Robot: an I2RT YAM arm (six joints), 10 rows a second.
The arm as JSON. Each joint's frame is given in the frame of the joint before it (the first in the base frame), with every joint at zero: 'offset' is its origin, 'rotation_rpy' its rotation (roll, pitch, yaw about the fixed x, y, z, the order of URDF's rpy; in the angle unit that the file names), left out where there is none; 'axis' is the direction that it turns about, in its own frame. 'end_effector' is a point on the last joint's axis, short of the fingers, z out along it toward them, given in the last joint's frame.
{
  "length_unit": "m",
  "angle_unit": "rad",
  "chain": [
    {
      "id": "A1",
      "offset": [
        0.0,
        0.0,
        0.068
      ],
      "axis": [
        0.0,
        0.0,
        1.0
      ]
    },
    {
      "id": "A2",
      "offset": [
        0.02,
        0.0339,
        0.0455
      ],
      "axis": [
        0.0,
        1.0,
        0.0
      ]
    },
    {
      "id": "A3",
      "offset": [
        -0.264,
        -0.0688,
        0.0
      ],
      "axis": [
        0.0,
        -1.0,
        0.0
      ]
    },
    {
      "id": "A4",
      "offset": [
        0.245,
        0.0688,
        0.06
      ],
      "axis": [
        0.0,
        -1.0,
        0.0
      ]
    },
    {
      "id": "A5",
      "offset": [
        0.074,
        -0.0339,
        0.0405
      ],
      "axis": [
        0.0,
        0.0,
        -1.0
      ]
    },
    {
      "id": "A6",
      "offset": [
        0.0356,
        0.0,
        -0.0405
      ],
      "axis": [
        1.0,
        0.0,
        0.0
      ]
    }
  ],
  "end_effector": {
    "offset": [
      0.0,
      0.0,
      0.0
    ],
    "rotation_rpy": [
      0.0,
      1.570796,
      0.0
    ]
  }
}
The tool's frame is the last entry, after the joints.
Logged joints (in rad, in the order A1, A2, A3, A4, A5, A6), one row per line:
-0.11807 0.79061 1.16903 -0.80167 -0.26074 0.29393
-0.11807 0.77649 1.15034 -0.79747 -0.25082 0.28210
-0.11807 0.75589 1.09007 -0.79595 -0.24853 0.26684
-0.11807 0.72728 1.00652 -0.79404 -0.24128 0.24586
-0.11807 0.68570 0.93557 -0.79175 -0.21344 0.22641
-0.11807 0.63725 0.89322 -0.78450 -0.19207 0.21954
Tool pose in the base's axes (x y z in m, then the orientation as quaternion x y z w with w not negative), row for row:
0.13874 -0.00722 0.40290 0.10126 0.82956 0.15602 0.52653
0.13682 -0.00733 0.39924 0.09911 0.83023 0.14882 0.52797
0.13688 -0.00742 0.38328 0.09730 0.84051 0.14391 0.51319
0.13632 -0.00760 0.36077 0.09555 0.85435 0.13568 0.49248
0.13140 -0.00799 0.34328 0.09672 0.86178 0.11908 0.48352
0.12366 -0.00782 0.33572 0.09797 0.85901 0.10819 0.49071
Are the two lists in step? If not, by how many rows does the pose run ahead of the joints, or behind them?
They are in step.
